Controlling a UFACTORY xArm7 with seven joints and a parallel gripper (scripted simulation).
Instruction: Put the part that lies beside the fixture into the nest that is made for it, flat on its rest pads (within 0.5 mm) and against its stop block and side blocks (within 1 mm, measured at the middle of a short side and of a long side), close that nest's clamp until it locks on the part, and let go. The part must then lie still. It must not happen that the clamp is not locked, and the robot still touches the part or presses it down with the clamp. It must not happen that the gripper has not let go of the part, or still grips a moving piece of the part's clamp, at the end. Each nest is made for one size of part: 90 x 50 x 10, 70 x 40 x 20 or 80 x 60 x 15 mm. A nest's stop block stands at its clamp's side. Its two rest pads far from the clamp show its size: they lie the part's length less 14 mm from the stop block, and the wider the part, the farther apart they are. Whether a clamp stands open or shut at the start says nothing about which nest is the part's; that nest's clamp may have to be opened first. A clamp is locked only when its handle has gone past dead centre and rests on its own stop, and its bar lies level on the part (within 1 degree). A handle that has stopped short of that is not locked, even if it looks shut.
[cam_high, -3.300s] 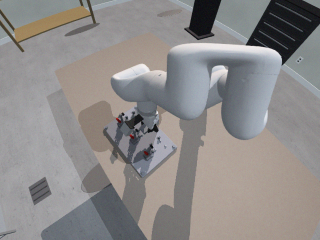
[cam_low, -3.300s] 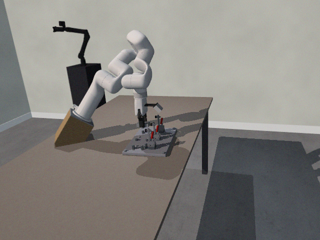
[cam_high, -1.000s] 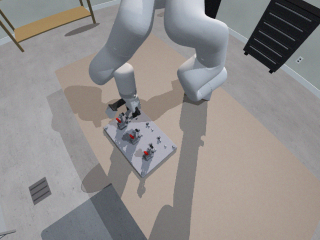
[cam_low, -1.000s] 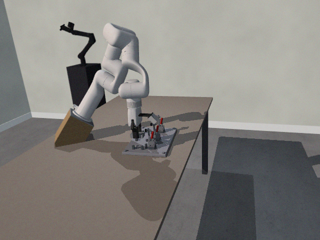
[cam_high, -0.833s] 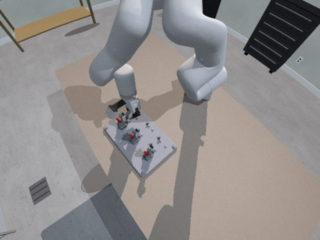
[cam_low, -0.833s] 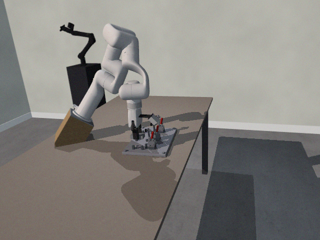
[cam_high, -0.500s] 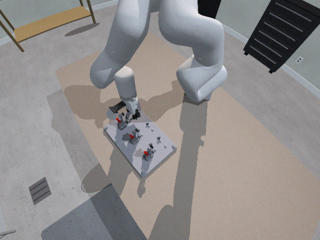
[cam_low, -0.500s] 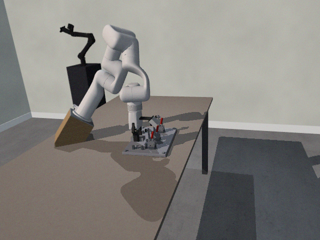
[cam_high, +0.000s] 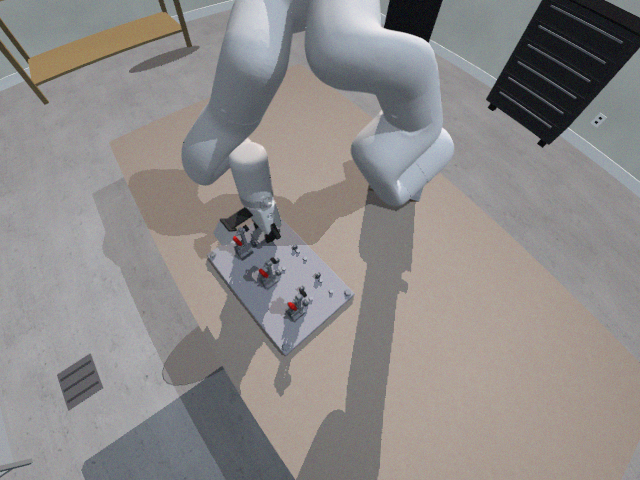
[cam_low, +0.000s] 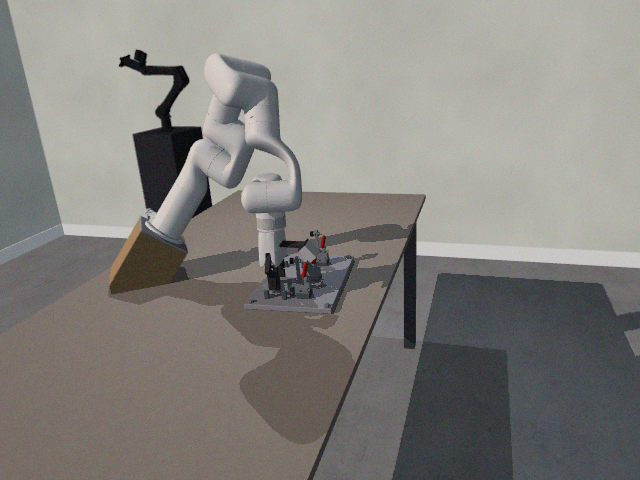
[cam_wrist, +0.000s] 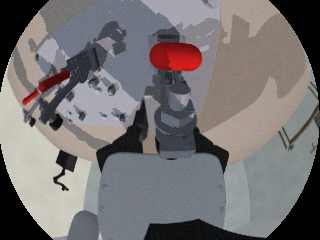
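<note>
Right now the grey fixture plate is 20 mm ahead of my hand, 110 mm to the left of it and 50 mm below it. Round my hand: grey block part 10 mm below.
</note>
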